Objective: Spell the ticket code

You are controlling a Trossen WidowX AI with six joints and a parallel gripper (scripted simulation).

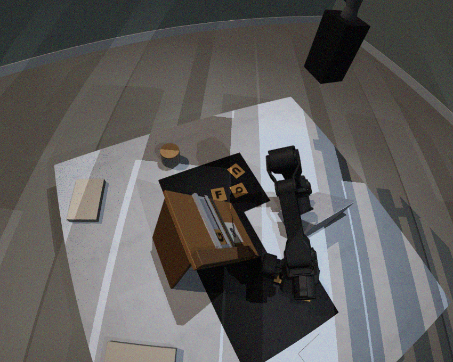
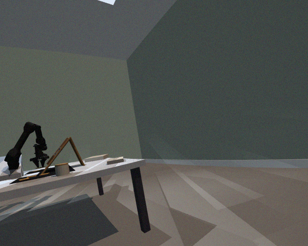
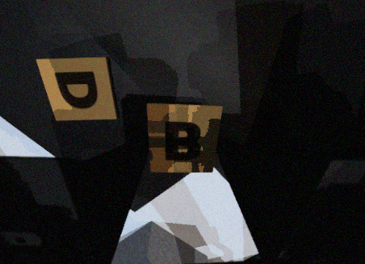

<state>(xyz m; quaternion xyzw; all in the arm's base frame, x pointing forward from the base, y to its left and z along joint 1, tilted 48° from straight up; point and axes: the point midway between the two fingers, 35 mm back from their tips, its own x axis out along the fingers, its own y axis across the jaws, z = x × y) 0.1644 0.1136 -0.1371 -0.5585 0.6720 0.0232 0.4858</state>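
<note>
Right now my gripper tip is 18 cm short of the g tile, 17 cm to the left of it and 12 cm below it. Round my gripper tip: black mat: 17 cm to the right, 4 cm ahead, 3 cm below; b tile: right at my gripper tip; d tile: 9 cm to the left, 5 cm behind, 3 cm below.
</note>
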